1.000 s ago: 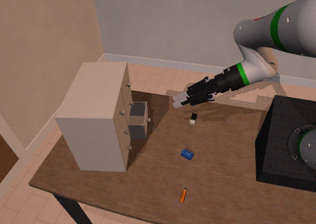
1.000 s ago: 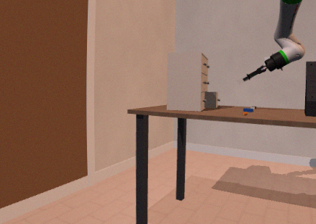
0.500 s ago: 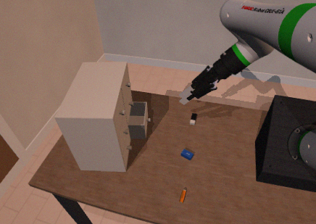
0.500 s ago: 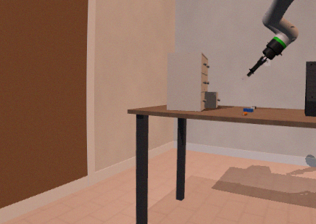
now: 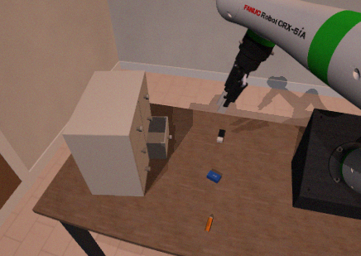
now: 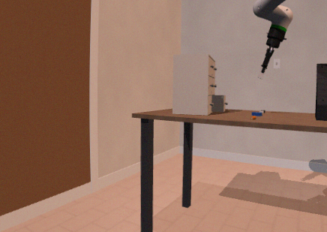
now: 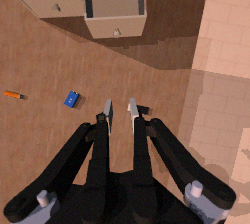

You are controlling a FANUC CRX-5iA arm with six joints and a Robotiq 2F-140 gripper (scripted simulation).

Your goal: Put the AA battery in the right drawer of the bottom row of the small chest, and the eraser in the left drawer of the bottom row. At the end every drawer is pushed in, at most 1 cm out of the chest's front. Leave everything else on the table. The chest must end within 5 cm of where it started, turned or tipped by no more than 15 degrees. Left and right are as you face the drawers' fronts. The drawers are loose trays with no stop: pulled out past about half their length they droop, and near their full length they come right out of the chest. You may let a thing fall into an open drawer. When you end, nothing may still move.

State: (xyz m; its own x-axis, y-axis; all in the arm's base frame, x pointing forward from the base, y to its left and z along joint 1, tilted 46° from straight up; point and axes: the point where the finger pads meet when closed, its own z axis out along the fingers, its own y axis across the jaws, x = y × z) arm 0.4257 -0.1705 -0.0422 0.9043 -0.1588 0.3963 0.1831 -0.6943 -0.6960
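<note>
The orange AA battery lies 34 cm to the left of my hand, 23 cm below it and 1 cm behind it. The rest, counted from my hand: blue AA battery (23 cm below, 16 cm to the left, 1 cm ahead); then eraser (23 cm below, 5 cm to the right).
</note>
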